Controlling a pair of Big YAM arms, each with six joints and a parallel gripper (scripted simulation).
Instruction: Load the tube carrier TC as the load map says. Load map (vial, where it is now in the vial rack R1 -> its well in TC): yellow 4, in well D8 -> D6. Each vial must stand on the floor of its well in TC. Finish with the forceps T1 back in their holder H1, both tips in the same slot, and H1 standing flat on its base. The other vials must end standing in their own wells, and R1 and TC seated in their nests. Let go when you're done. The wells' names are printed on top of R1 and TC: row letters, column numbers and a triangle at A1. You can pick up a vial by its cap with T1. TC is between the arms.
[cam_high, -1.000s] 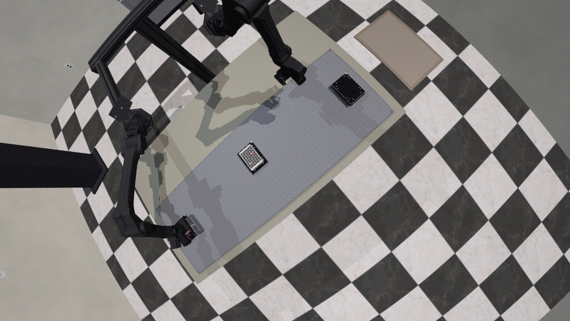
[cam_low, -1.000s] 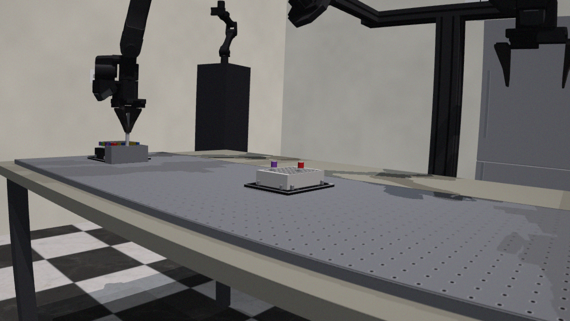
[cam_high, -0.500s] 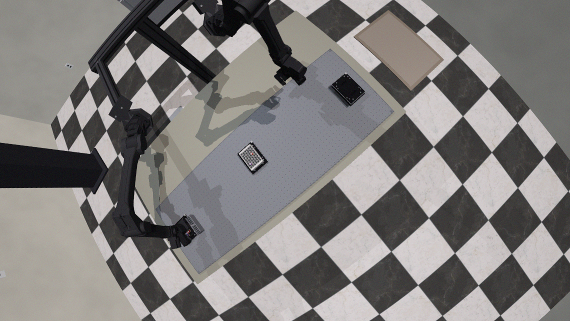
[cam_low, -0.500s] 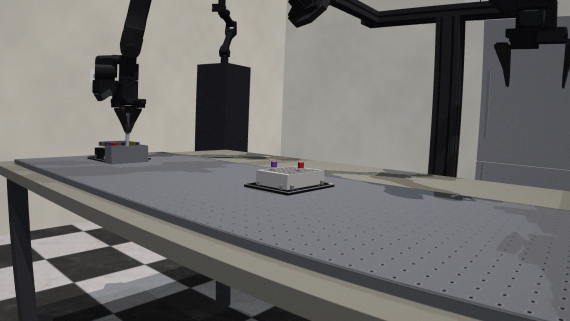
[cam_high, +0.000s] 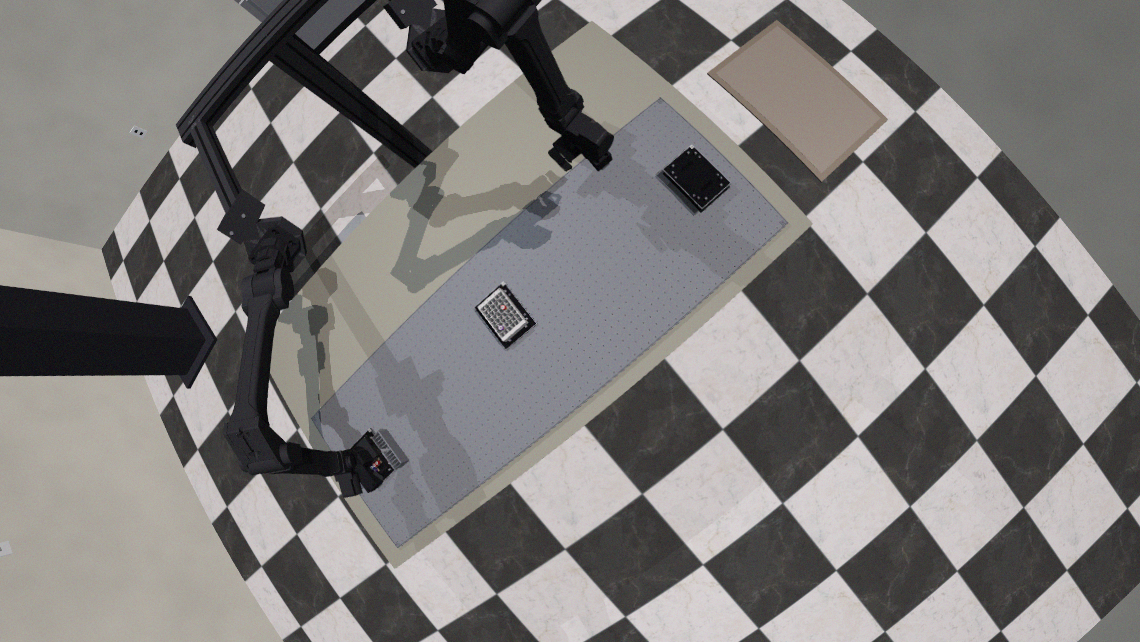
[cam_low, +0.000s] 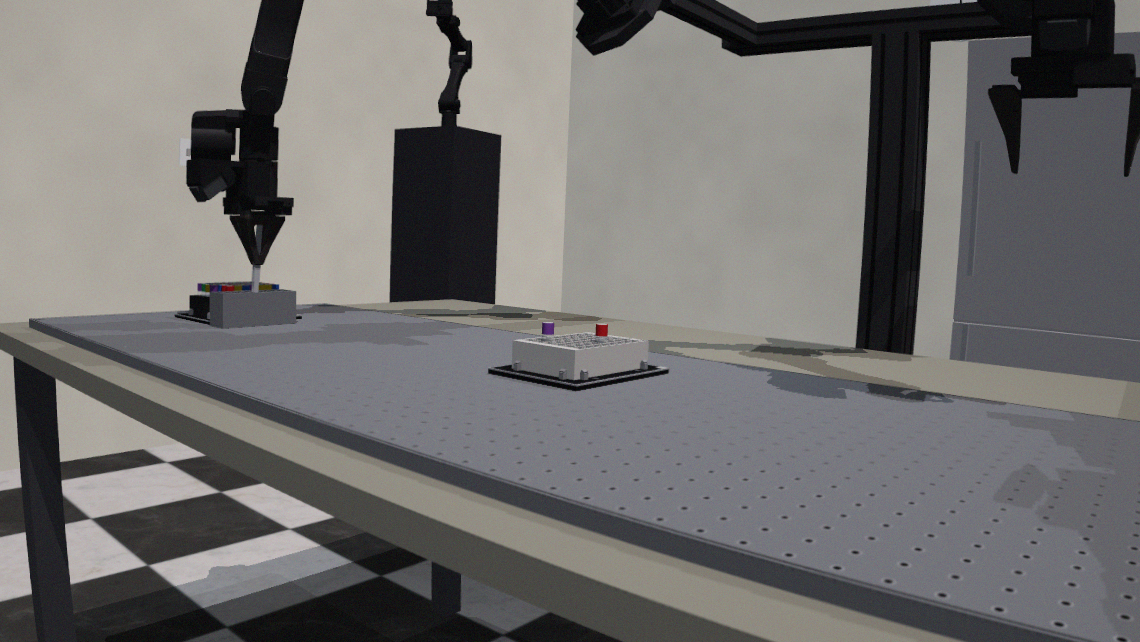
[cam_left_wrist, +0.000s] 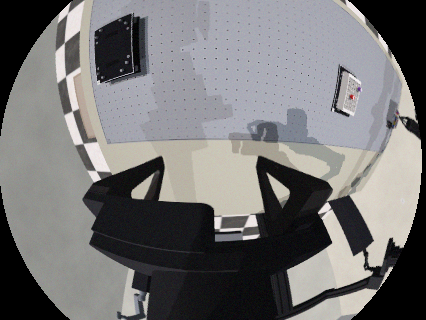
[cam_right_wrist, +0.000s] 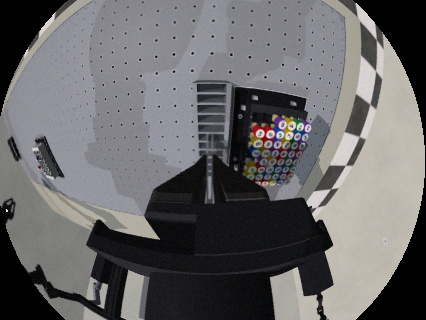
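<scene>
My right hand is 8 cm above the grey holder H1. From my right hand the other things lie so: white tube carrier TC (57 cm to the left, 8 cm below, 1 cm ahead).
</scene>
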